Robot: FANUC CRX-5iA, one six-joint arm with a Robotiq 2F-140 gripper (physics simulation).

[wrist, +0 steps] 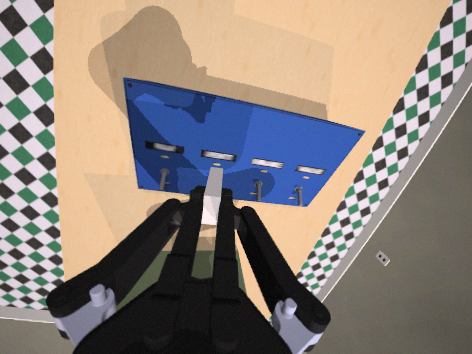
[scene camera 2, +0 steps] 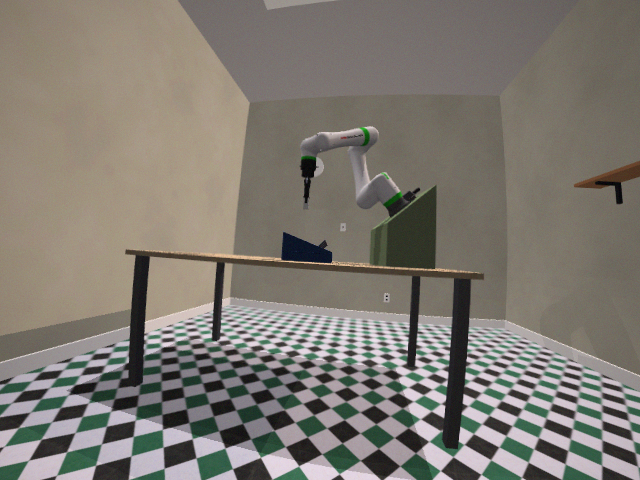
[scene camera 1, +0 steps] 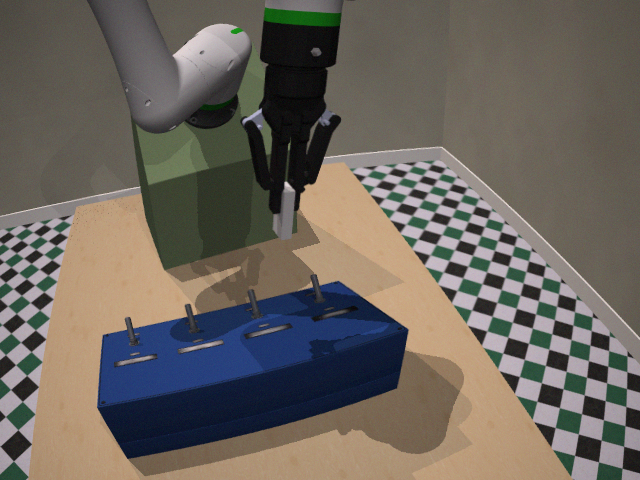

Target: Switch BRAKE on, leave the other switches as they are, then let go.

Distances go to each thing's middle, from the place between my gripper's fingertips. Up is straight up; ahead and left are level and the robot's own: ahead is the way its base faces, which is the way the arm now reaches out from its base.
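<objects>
With the blue switch panel (scene camera 1: 236,372), my hand's 24 cm above it, then 8 cm to the left of it and 4 cm past it.
</objects>
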